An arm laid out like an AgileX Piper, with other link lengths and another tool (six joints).
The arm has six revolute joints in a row. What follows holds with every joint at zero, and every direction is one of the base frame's.
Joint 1 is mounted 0.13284 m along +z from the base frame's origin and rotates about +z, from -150 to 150 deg.
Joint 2 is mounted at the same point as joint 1 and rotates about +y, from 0 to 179.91 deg.
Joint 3 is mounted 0.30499 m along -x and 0.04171 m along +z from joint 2 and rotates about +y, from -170 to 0 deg.
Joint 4 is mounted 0.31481 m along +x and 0.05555 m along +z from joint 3 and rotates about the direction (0.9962, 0, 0.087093), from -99.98 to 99.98 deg.
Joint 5 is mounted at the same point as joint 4 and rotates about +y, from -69.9 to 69.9 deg.
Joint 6 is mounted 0.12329 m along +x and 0.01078 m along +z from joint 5 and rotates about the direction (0.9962, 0, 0.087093), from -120 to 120 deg.
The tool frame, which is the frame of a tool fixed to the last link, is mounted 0.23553 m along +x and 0.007 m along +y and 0.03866 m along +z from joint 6; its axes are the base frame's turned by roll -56.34, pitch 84.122 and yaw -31.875 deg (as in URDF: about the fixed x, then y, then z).
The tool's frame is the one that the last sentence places.
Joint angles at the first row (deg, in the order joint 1, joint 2, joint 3, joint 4, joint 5, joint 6):
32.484 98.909 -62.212 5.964 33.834 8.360
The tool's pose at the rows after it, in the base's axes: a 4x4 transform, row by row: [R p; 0 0 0 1], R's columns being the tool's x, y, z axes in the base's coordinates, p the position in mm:
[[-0.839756, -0.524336, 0.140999, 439.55], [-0.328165, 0.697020, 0.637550, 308.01], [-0.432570, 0.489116, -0.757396, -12.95], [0, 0, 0, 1]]
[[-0.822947, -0.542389, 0.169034, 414.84], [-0.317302, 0.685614, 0.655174, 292.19], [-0.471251, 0.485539, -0.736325, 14.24], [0, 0, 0, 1]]
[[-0.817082, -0.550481, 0.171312, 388.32], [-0.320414, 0.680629, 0.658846, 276.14], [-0.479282, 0.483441, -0.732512, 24.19], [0, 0, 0, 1]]
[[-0.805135, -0.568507, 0.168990, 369.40], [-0.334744, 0.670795, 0.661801, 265.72], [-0.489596, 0.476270, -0.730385, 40.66], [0, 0, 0, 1]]
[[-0.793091, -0.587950, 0.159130, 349.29], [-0.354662, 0.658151, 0.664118, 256.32], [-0.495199, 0.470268, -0.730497, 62.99], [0, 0, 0, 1]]
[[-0.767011, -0.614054, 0.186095, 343.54], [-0.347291, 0.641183, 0.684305, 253.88], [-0.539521, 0.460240, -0.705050, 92.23], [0, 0, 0, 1]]
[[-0.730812, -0.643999, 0.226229, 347.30], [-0.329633, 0.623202, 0.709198, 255.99], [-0.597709, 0.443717, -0.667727, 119.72], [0, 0, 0, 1]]
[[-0.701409, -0.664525, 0.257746, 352.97], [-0.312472, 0.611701, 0.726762, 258.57], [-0.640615, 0.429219, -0.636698, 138.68], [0, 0, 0, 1]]
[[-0.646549, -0.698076, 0.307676, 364.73], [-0.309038, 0.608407, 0.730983, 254.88], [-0.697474, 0.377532, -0.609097, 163.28], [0, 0, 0, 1]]
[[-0.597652, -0.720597, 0.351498, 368.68], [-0.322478, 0.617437, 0.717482, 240.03], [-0.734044, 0.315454, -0.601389, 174.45], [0, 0, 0, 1]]
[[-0.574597, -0.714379, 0.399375, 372.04], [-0.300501, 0.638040, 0.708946, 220.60], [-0.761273, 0.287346, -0.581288, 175.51], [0, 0, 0, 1]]
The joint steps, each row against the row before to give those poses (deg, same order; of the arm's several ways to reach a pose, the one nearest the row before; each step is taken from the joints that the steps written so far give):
0.000 -4.276 2.043 0.000 0.194 -0.160
0.000 -9.091 6.692 0.000 -0.134 0.001
0.000 -6.859 5.263 0.000 1.101 -0.272
-0.001 -5.707 2.310 -0.124 2.847 -0.802
0.002 -5.760 0.597 -0.002 4.939 -1.018
0.000 -5.035 0.186 0.000 1.898 -0.316
-0.002 -3.495 0.142 0.002 -0.697 -0.315
0.000 -1.848 0.073 -0.060 -1.365 -0.129
0.001 -2.169 0.000 -2.199 -1.966 0.001
-0.321 -3.368 1.975 -3.143 -1.326 0.000
-2.066 -3.627 3.564 -0.754 -2.233 -0.384

